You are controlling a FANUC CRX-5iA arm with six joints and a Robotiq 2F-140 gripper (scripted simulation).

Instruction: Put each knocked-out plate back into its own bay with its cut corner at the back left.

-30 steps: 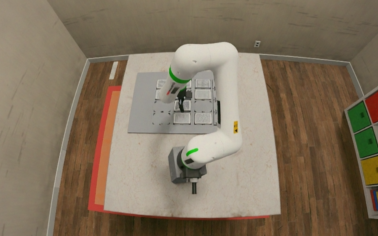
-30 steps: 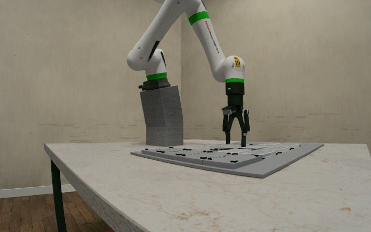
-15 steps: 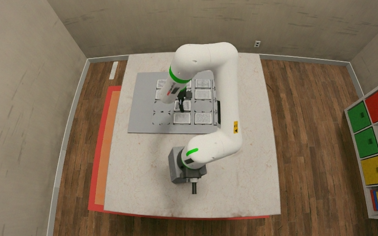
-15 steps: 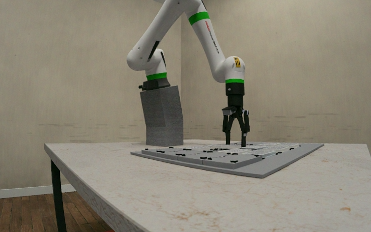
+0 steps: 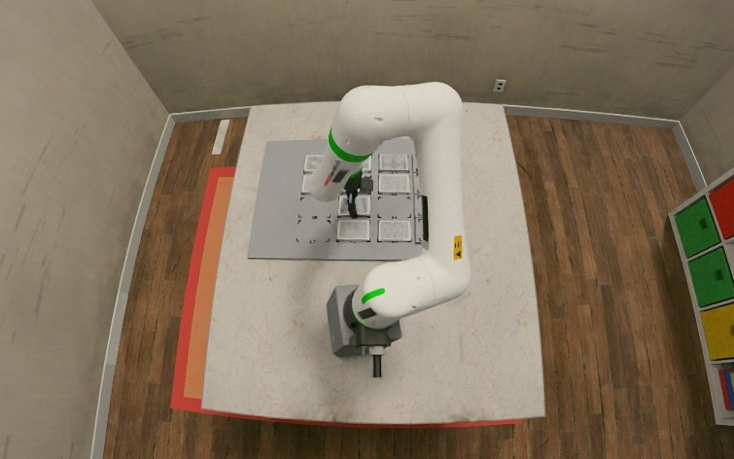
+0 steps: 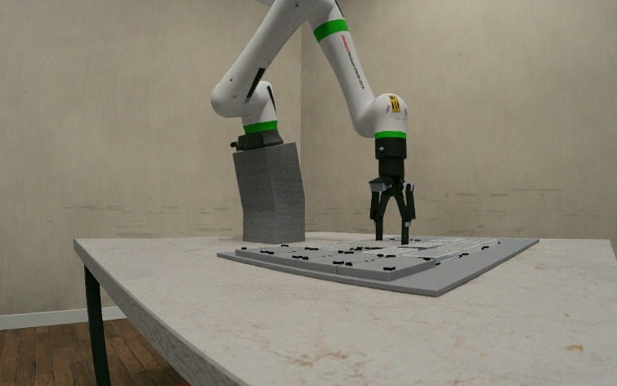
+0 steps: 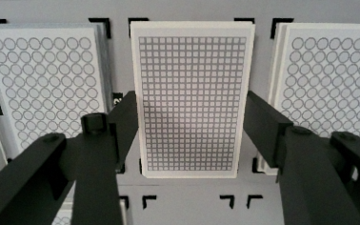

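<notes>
Now: the sealed 384-well plate 2 cm below my hand.
</notes>
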